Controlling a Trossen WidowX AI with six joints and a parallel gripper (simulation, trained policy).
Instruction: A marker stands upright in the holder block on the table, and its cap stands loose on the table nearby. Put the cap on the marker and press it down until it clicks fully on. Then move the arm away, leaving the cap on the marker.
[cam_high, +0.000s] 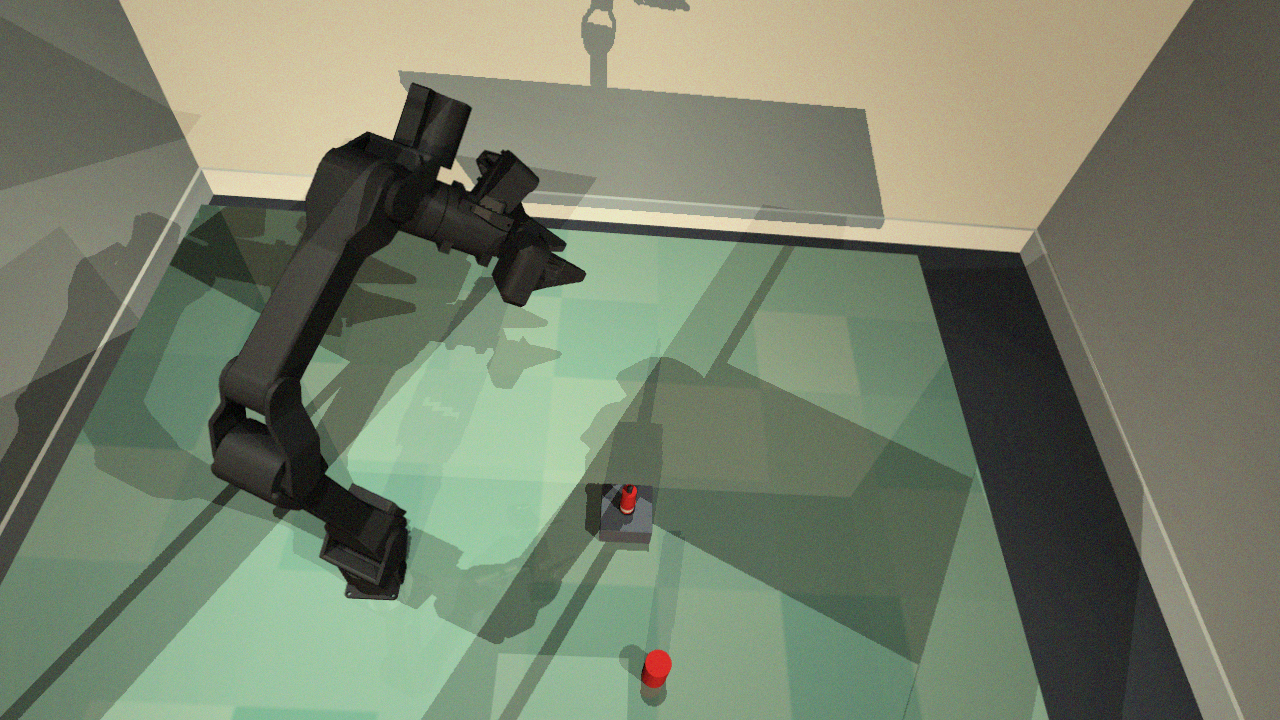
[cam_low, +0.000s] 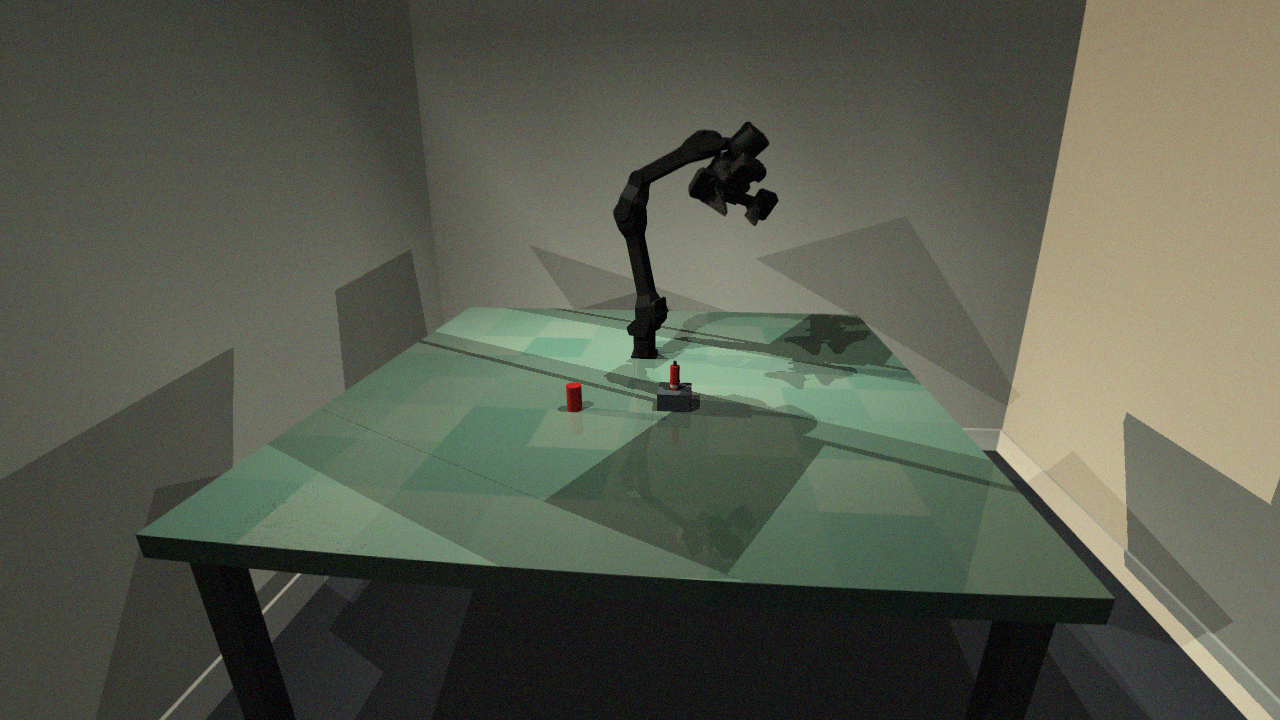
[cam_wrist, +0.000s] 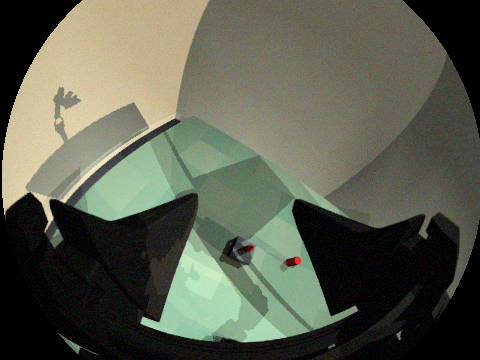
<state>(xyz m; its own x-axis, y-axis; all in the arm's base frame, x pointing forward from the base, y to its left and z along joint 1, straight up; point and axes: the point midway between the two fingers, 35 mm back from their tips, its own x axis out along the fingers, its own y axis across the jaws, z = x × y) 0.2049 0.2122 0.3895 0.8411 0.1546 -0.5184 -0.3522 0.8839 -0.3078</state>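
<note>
Now: the red cap 34 cm below my gripper tip, 33 cm to the right of it and 12 cm ahead of it. Round my gripper tip: holder block (35 cm below, 12 cm to the right, 8 cm ahead); then red marker (30 cm below, 12 cm to the right, 8 cm ahead).
</note>
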